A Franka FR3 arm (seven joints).
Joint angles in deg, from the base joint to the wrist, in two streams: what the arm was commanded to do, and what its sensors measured. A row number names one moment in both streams.
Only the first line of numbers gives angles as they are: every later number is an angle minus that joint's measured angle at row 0.
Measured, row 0: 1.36, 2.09, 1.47, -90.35, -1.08, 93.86, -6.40
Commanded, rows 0 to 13: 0.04, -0.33, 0.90, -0.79, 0.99, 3.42, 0.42; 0.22, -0.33, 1.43, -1.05, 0.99, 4.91, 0.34; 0.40, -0.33, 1.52, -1.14, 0.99, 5.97, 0.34; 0.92, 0.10, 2.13, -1.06, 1.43, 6.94, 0.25; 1.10, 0.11, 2.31, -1.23, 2.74, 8.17, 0.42; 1.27, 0.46, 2.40, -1.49, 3.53, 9.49, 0.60; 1.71, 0.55, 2.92, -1.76, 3.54, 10.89, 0.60; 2.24, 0.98, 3.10, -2.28, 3.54, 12.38, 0.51; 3.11, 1.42, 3.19, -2.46, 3.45, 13.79, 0.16; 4.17, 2.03, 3.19, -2.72, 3.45, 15.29, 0.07; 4.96, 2.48, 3.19, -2.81, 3.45, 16.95, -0.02; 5.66, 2.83, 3.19, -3.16, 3.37, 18.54, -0.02; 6.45, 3.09, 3.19, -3.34, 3.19, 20.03, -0.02; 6.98, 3.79, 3.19, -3.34, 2.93, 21.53, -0.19
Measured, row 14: 5.68, 3.00, 3.27, -2.25, 2.28, 17.27, 0.08
